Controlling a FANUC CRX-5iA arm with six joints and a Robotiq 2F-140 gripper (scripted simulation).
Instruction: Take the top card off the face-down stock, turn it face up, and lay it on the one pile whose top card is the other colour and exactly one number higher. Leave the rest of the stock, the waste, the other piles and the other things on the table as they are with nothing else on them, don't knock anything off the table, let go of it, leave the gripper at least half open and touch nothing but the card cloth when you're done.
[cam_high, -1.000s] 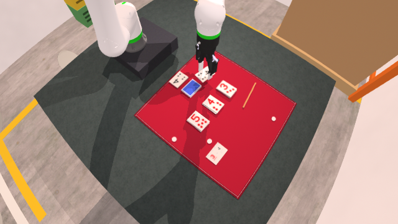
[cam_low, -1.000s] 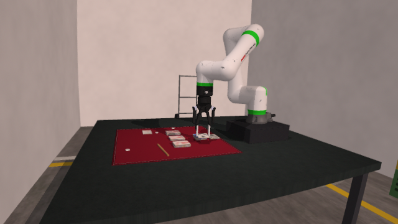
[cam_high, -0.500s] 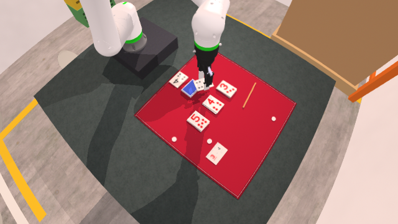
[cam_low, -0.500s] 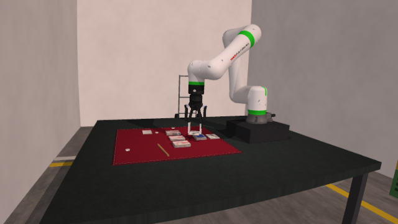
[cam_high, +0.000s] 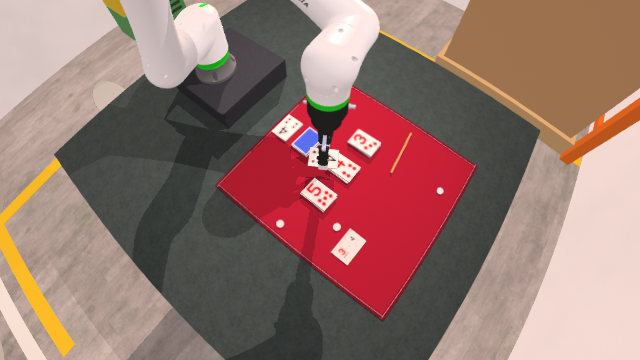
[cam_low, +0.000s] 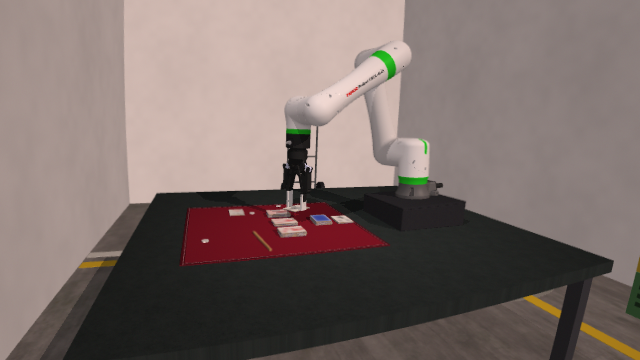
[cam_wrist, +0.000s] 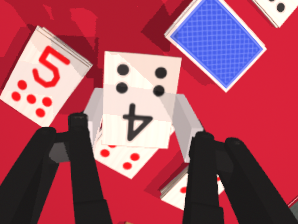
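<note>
My hand is 9 cm to the left of the red 5 card, 7 cm above it and 4 cm short of it. The rest, counted from my hand: red card cloth (10 cm ahead, 9 cm below, 2 cm to the left); then red 4 card (7 cm below, 6 cm ahead, 2 cm to the left); then wooden stick (19 cm ahead, 18 cm to the left, 8 cm below).
</note>
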